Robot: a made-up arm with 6 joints.
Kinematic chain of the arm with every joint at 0, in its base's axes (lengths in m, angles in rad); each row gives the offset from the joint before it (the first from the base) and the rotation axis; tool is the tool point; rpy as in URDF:
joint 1: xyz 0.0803 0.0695 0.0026 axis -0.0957 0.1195 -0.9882
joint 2: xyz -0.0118 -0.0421 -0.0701 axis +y
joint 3: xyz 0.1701 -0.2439 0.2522 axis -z
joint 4: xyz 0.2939 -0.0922 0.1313 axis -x
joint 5: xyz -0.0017 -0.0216 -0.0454 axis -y
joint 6: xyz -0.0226 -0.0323 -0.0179 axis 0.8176 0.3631 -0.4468
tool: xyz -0.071 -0.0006 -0.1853 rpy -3.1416 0 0
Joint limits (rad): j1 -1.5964..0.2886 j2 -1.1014..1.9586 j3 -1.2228..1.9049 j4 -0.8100..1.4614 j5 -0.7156..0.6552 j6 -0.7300..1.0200
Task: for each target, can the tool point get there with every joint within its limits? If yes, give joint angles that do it. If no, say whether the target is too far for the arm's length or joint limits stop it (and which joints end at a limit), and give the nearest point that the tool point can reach.
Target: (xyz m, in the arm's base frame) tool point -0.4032 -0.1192 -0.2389
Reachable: no: joint limits stop it (at a limit: joint 1, joint 2, joint 3) | nearest point -0.4077 -0.1954 -0.1212 | short by 0.140 m
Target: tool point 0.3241 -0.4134 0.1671
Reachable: yes | joints -0.1932 -0.5304 0.7563 -0.0703 0.1704 0.1263
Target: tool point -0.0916 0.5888 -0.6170
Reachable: no: joint limits stop it (at a limit: joint 1, joint 3, joint 4, joint 5, joint 6) | nearest point 0.1261 0.6230 -0.6449 | short by 0.222 m
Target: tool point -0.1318 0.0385 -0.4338
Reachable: no: joint limits stop it (at a limit: joint 1, joint 2) | nearest point -0.0303 0.0042 -0.4775 | short by 0.116 m
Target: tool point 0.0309 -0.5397 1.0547
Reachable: no: too far | nearest point 0.0259 -0.4245 0.7496 | short by 0.326 m
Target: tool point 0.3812 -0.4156 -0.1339
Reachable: yes | joints 0.0708 0.9441 1.4468 -0.5531 0.0586 0.6579
